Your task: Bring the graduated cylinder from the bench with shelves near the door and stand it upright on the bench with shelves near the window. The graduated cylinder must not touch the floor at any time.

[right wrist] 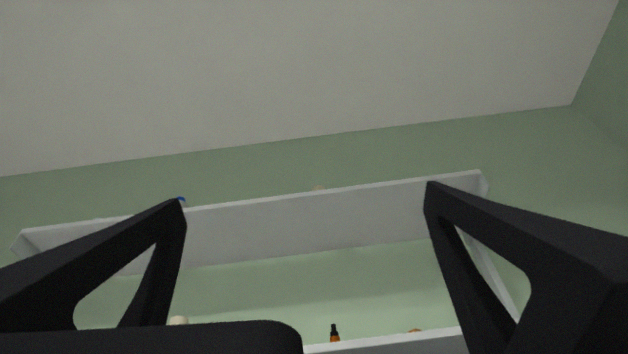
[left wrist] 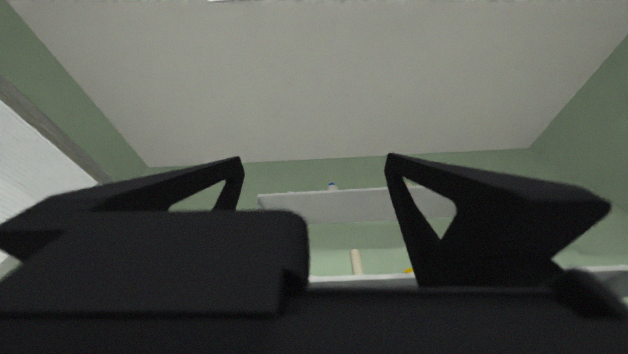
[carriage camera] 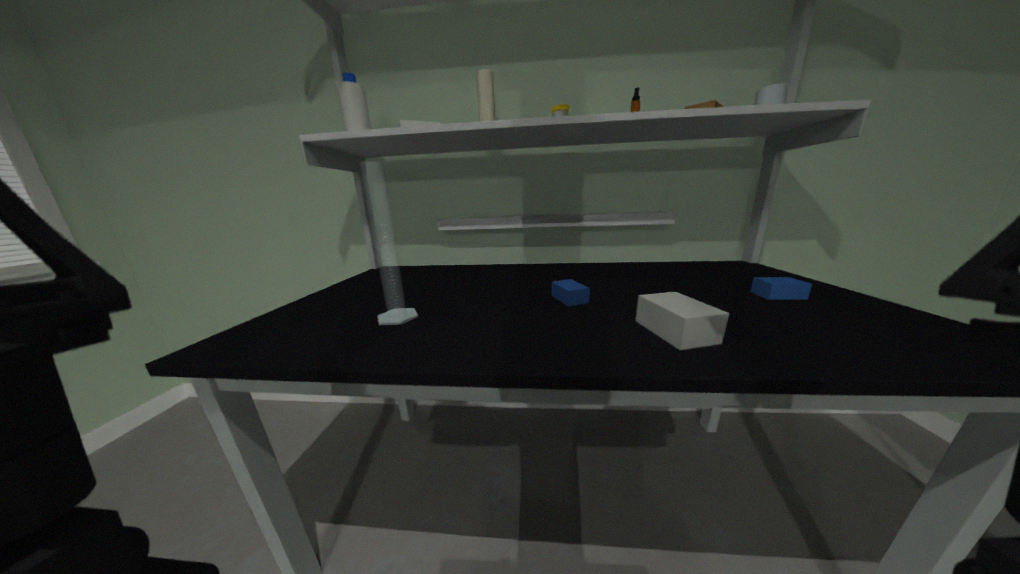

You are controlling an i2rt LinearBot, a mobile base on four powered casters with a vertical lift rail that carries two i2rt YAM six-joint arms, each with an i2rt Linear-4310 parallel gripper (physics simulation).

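Places are measured from the left arm's base along level axes (x ahead, y left, z up), in metres.
Where they show: left gripper, fingertip midpoint: (left wrist: pixel 313 163); right gripper, fingertip midpoint: (right wrist: pixel 303 203).
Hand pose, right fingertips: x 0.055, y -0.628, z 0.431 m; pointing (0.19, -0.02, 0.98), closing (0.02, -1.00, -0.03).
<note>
Each offset is from my right fingertips to the centre of the thing. "spot": to the spot under its first point. Level surfaces: height alone.
The graduated cylinder @(dx +0.433, dy +0.614, dz -0.098 m) (carriage camera: pixel 388 249) stands upright on the left part of the black bench top @(dz -0.265 m) (carriage camera: pixel 485 349) in the carriage view, its pale hexagonal base on the surface and its top near the shelf's left end. It does not show in the wrist views. My left gripper (left wrist: pixel 313 163) is open and empty, pointing up toward the ceiling and shelves; dark parts of the left arm fill the left edge of the carriage view. My right gripper (right wrist: pixel 303 203) is open and empty, also pointing up; parts of the right arm show at the right edge of the carriage view. Both are apart from the cylinder.
A white box @(dx +0.345, dy +0.026, dz -0.236 m) (carriage camera: pixel 681 319), a blue box @(dx +0.536, dy +0.197, dz -0.245 m) (carriage camera: pixel 569 291) and another blue box @(dx +0.533, dy -0.328, dz -0.245 m) (carriage camera: pixel 781 287) lie on the bench top. The shelf @(dz +0.173 m) (carriage camera: pixel 584 130) above holds a blue-capped bottle @(spot: dx +0.768, dy +0.812, dz +0.279 m) (carriage camera: pixel 354 105), a tall beige cylinder @(spot: dx +0.823, dy +0.422, dz +0.303 m) (carriage camera: pixel 485 94) and other small items. A window is at the far left.
</note>
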